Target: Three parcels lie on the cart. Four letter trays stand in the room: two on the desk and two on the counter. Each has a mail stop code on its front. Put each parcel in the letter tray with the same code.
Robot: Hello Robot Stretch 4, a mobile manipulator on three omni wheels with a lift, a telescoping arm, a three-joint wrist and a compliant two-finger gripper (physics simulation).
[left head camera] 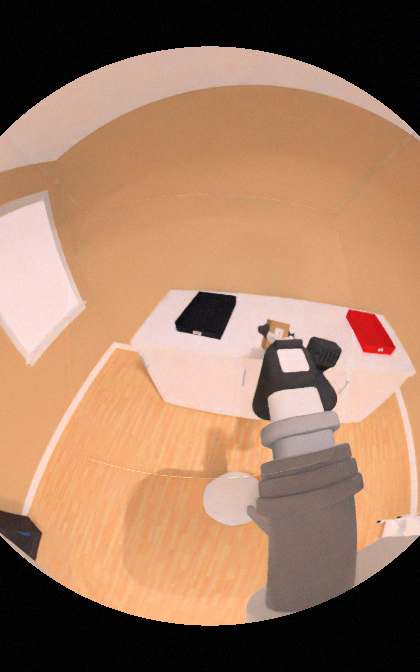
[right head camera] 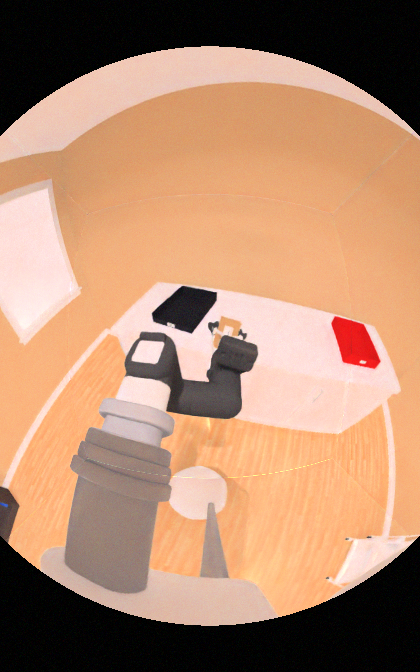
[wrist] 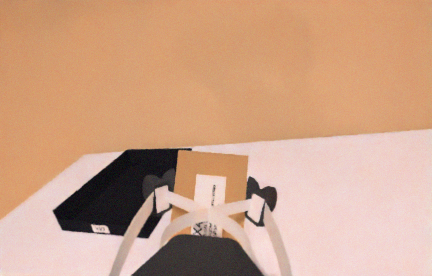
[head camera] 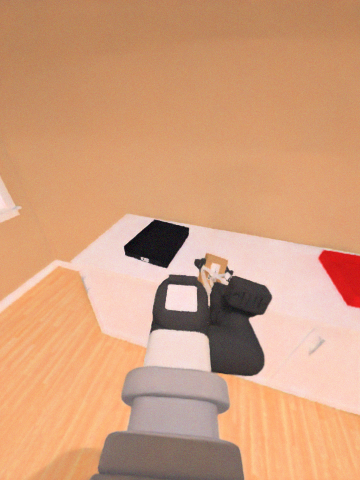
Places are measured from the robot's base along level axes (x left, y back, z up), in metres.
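Pixels of known places: gripper, fingertip midpoint: (wrist: 210,187) (head camera: 212,265).
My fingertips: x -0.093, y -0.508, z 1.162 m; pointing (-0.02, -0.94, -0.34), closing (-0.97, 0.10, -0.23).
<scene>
Ahead of a thing's pixels: the offset from my fingertips to its top centre. "spot": to the spot under its first point. Level surfaces: height alone.
A brown parcel @(dx +0.003, dy +0.018, dz +0.050 m) (head camera: 216,260) (left head camera: 279,326) (right head camera: 230,323) (wrist: 212,166) with a white label is held between the fingertips of my gripper (head camera: 214,270) (left head camera: 276,334) (right head camera: 228,332) (wrist: 210,187). The label text is partly hidden by the fingers. The black letter tray @(dx +0.239, dy -0.463, dz -0.215 m) (head camera: 157,243) (left head camera: 207,314) (right head camera: 185,308) (wrist: 115,195) stands on the left part of the white counter, left of the parcel in all views. Its front code is too small to read surely. The red letter tray @(spot: dx -0.778, dy -0.307, dz -0.277 m) (head camera: 345,275) (left head camera: 370,331) (right head camera: 355,341) stands at the counter's right part. Its code is unreadable.
The white counter @(dz -0.280 m) (head camera: 280,270) (left head camera: 300,315) (right head camera: 285,340) (wrist: 350,200) stands against the tan wall. Part of a white cart (left head camera: 402,526) (right head camera: 370,555) shows at the lower right. A dark object (left head camera: 22,535) (right head camera: 6,512) is at the lower left edge.
</scene>
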